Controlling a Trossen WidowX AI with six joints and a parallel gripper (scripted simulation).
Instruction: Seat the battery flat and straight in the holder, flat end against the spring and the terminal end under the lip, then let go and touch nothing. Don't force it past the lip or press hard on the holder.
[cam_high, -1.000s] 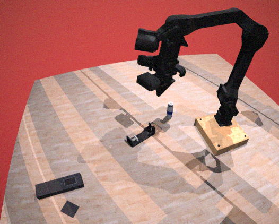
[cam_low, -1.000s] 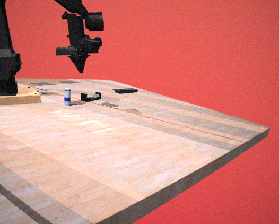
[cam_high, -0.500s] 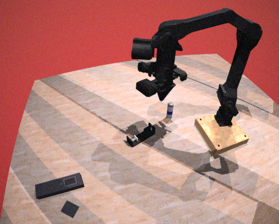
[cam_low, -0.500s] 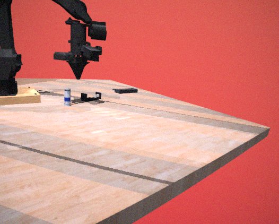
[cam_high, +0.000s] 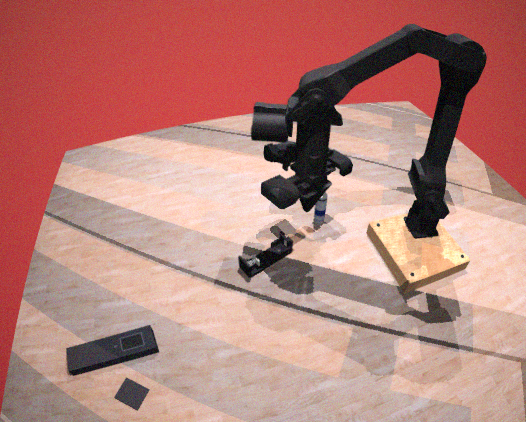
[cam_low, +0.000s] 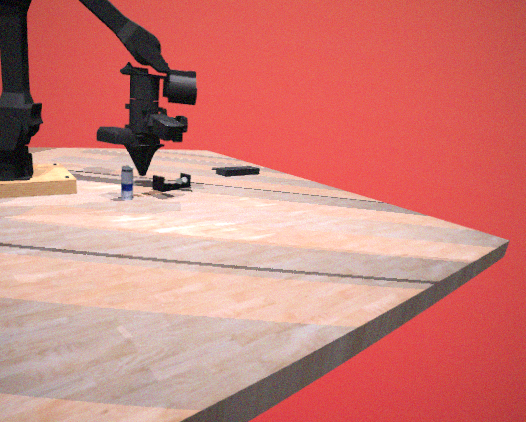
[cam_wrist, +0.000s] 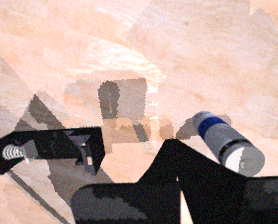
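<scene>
My gripper tip is now 3 cm past the battery, 2 cm to the left of it and 1 cm above it. From my gripper tip the other things lie so: flat black remote (37 cm ahead, 26 cm to the left, 3 cm below); dark square tile (33 cm ahead, 34 cm to the left, 4 cm below).
</scene>
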